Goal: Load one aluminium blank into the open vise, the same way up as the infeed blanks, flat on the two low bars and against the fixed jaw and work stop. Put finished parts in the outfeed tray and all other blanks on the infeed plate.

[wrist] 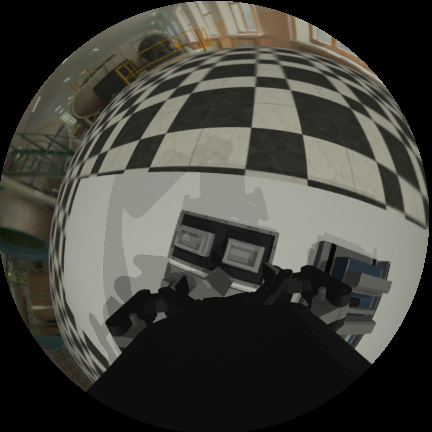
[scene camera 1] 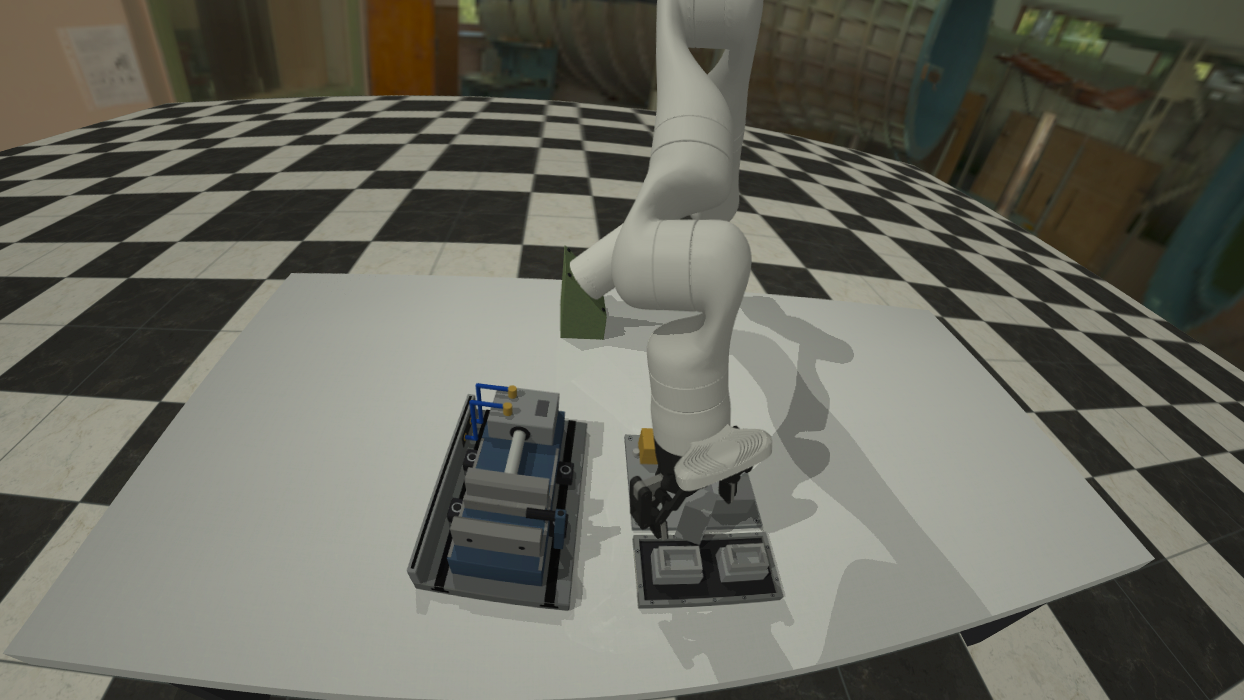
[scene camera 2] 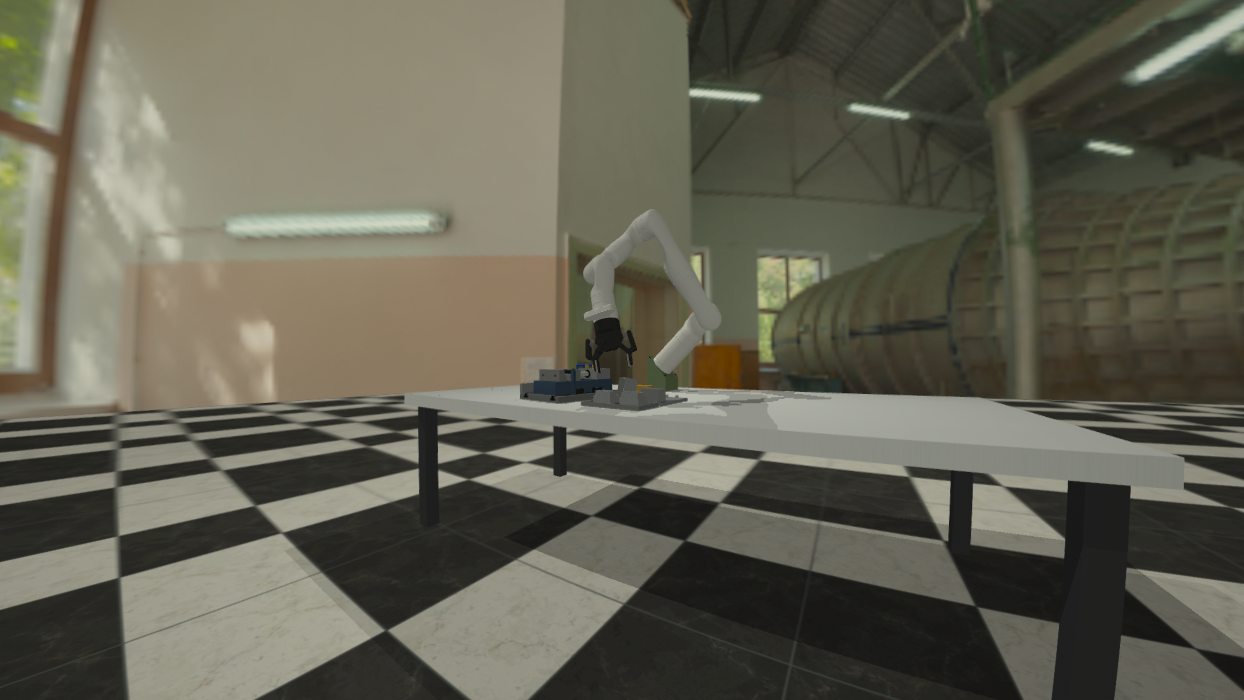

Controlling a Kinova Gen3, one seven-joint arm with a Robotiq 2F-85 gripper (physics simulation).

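Seen in the pictures: gripper, fingertip midpoint: (wrist: 224,278) (scene camera 1: 694,516) (scene camera 2: 614,370); arm's base, origin of the base link: (scene camera 1: 584,280) (scene camera 2: 661,365).
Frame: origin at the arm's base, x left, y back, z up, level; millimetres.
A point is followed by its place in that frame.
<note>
My gripper (scene camera 1: 686,504) @[x 128, y -518, z -4 mm] (scene camera 2: 608,347) @[x 128, y -518, z -4 mm] (wrist: 224,278) @[x 128, y -518, z -4 mm] is open and hangs low over the grey infeed plate (scene camera 1: 635,454) @[x 84, y -356, z -87 mm] (wrist: 245,285) @[x 100, y -495, z -88 mm]. A grey aluminium blank (scene camera 1: 693,524) @[x 142, y -501, z -50 mm] (wrist: 213,282) @[x 146, y -500, z -34 mm] lies between the spread fingers on the plate. It looks tilted and nothing grips it. Just in front, the dark outfeed tray (scene camera 1: 708,599) @[x 157, y -591, z -89 mm] (wrist: 225,220) @[x 166, y -594, z -89 mm] holds two finished parts (scene camera 1: 676,564) @[x 118, y -547, z -74 mm] (scene camera 1: 742,561) @[x 208, y -547, z -74 mm] (wrist: 191,239) @[x 212, y -545, z -74 mm] (wrist: 243,254) @[x 120, y -546, z -74 mm]. The blue and grey vise (scene camera 1: 508,504) (scene camera 2: 561,382) @[x -45, y -552, z -43 mm] (wrist: 354,282) @[x -49, y -541, z -13 mm] stands to the left of the plate in scene camera 1. I see no blank between its jaws.
A yellow stop block (scene camera 1: 647,445) @[x 96, y -363, z -57 mm] sits at the plate's far left corner. A green box (scene camera 1: 581,309) @[x -3, y -58, z -31 mm] stands behind the arm's base. The white table (scene camera 1: 260,435) @[x -521, y -369, z -101 mm] (scene camera 2: 869,427) @[x 753, y -563, z -101 mm] carries everything, and the arm's elbow hangs over the plate.
</note>
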